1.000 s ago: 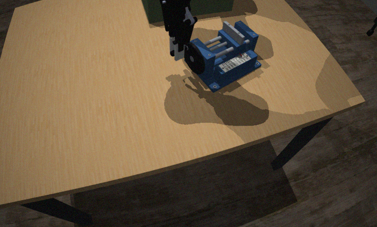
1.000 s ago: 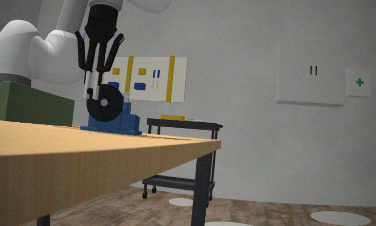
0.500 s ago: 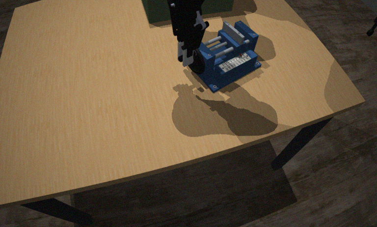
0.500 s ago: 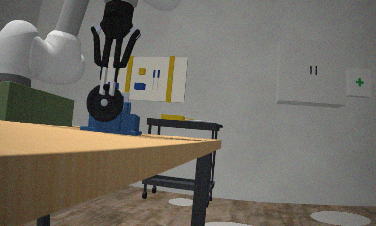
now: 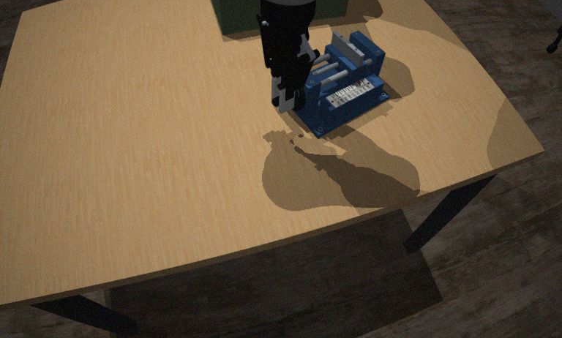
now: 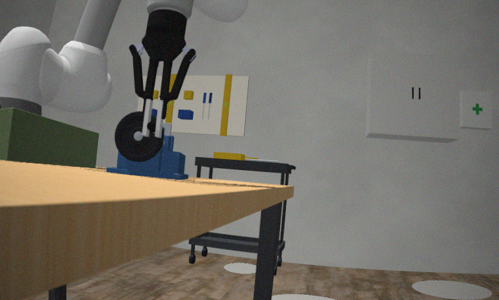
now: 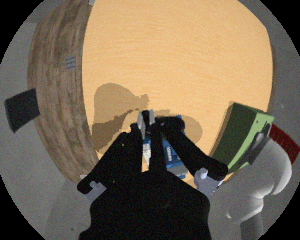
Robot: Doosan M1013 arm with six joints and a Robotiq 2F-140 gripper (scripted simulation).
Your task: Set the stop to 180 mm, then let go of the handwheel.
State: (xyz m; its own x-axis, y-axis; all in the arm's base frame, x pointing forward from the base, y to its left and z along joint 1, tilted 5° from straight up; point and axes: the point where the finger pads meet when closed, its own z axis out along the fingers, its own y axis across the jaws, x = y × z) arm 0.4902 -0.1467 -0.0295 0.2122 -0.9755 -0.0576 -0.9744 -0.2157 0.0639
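The handwheel is 10 mm behind my hand, 20 mm to the left of it and 20 mm below it. The rest, counted from my hand: stop plate 60 mm behind, 170 mm to the left, 20 mm below.
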